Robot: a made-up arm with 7 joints. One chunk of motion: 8 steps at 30 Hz.
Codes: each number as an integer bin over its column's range. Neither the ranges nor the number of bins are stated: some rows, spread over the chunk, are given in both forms.
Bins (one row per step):
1: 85 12 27 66 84 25 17
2: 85 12 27 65 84 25 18
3: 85 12 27 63 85 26 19
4: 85 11 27 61 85 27 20
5: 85 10 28 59 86 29 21
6: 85 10 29 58 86 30 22
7: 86 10 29 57 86 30 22
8: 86 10 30 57 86 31 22
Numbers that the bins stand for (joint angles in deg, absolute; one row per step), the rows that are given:
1: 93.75 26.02 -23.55 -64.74 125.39 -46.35 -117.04
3: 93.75 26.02 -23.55 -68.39 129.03 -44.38 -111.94
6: 93.75 22.74 -19.65 -74.46 132.66 -36.48 -104.28
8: 96.27 22.74 -17.69 -75.68 132.66 -34.51 -104.28
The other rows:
2: 93.75 26.02 -23.55 -65.96 125.39 -46.35 -114.49
4: 93.75 24.38 -23.55 -70.82 129.03 -42.40 -109.38
5: 93.75 22.74 -21.60 -73.25 132.66 -38.45 -106.83
7: 96.27 22.74 -19.65 -75.68 132.66 -36.48 -104.28

